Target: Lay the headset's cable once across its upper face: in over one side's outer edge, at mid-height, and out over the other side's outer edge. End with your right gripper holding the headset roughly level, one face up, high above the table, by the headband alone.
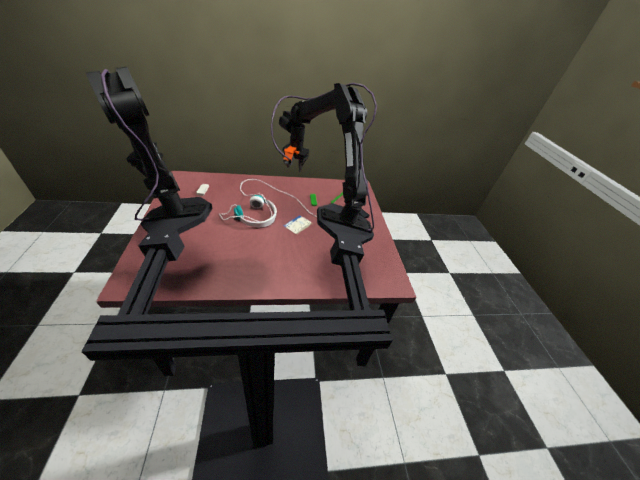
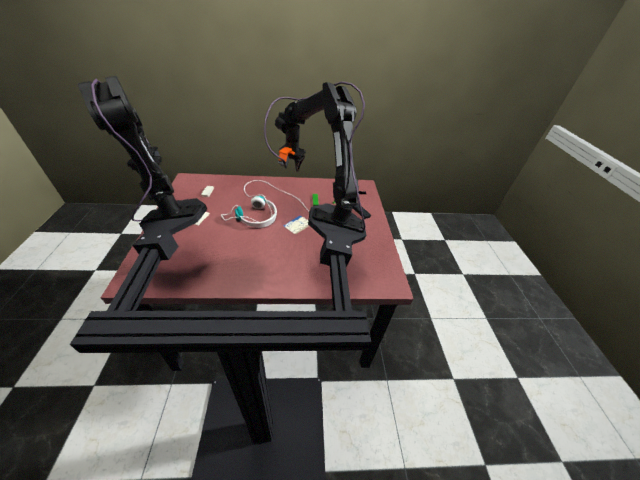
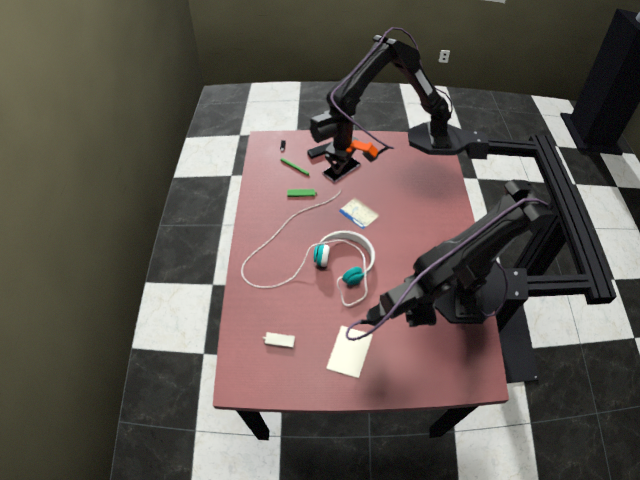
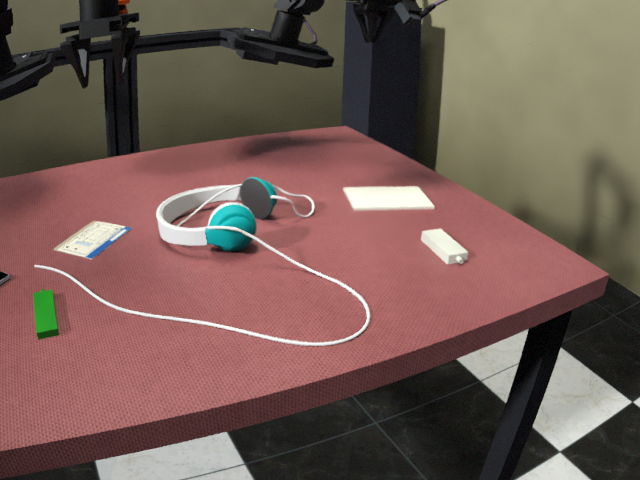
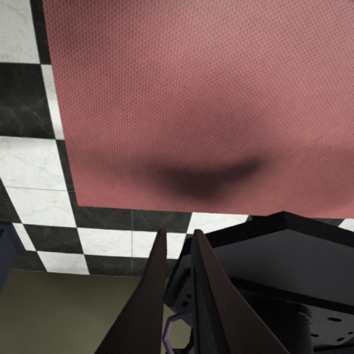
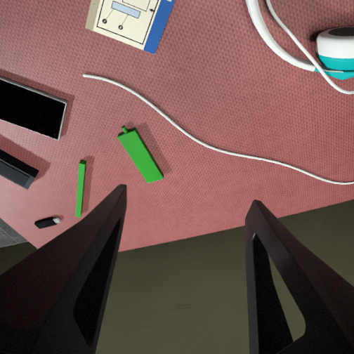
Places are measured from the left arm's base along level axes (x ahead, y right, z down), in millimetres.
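Where they show: left gripper, fingertip midpoint: (image 3: 415, 322) (image 4: 370, 42); right gripper, fingertip midpoint: (image 1: 294, 169) (image 2: 291, 170) (image 3: 340, 168) (image 4: 102, 85); left arm's base at its link origin: (image 1: 176, 212) (image 2: 172, 213) (image 3: 467, 282) (image 4: 281, 44); right arm's base at its link origin: (image 1: 346, 221) (image 2: 338, 221) (image 3: 438, 135) (image 4: 3, 77).
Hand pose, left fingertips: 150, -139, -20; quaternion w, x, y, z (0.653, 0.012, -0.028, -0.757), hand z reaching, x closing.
Observation:
Things, the pixels of their top centre, and the offset from my left fingertips, as dx, dy, dz.
- printed card at its top centre: (image 4: 92, 238) (image 3: 358, 213) (image 1: 298, 224) (image 2: 298, 224) +162, +561, +279
- green block at its top centre: (image 4: 44, 308) (image 3: 302, 192) +380, +632, +270
- green stick at its top centre: (image 3: 294, 165) +431, +771, +270
- small black stick at its top centre: (image 3: 282, 144) +500, +891, +272
- white block at its top centre: (image 4: 446, 242) (image 3: 278, 339) (image 1: 202, 188) (image 2: 207, 189) +369, +30, +265
- pale pad at its top centre: (image 4: 388, 196) (image 3: 349, 351) +150, +20, +275
The white headset with teal ear cups (image 1: 273, 212) (image 2: 273, 214) (image 3: 356, 236) (image 4: 180, 236) (image 6: 272, 42) lies on the table. Its white cable (image 3: 242, 268) (image 4: 368, 312) (image 6: 220, 150) makes a wide bend on the table, passes over one ear cup, runs inside the headband's curve and loops out beyond the other cup. Its free end lies near the green block. My right gripper (image 1: 293, 165) (image 2: 290, 165) (image 4: 103, 83) (image 6: 188, 201) is partly open and empty, high above the table and away from the headset. My left gripper (image 4: 371, 40) (image 5: 178, 236) is shut and empty, raised near its own base.
A printed card (image 3: 361, 211) (image 4: 90, 239) lies beside the headband. A green block (image 3: 301, 193) (image 6: 141, 156), green stick (image 3: 295, 167), phone (image 6: 30, 107) and small black stick (image 3: 282, 145) lie beyond it. A white block (image 3: 279, 340) and pale pad (image 3: 349, 352) lie on the other side.

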